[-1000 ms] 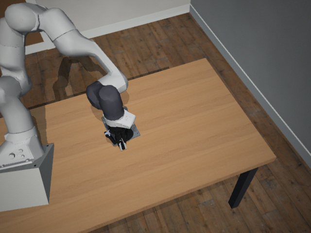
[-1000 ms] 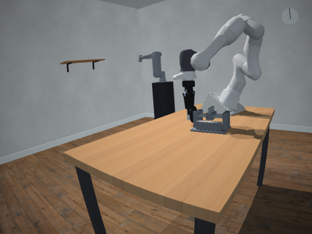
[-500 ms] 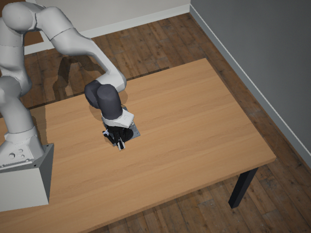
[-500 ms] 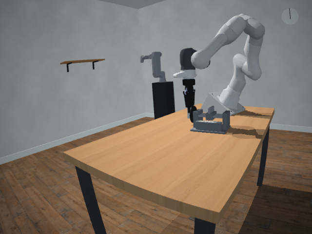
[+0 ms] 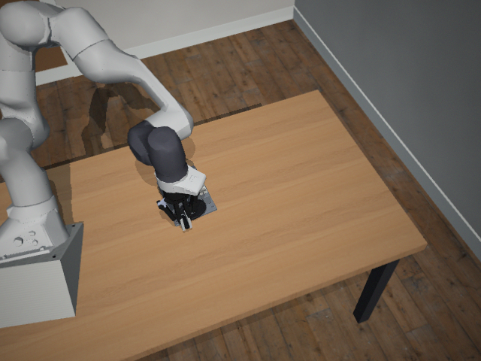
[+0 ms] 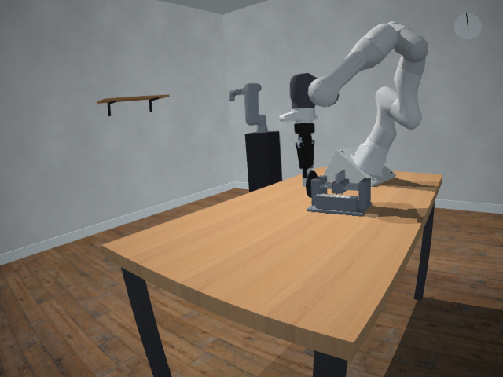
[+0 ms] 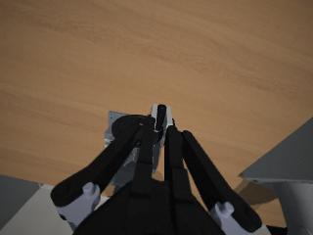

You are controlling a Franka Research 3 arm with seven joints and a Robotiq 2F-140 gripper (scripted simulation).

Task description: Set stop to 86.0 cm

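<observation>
My gripper is now 50 mm short of the sliding stop block and 140 mm to the right of it. The rest, counted from my hand: black handwheel 10 mm ahead, 20 mm to the left, 20 mm below.
</observation>
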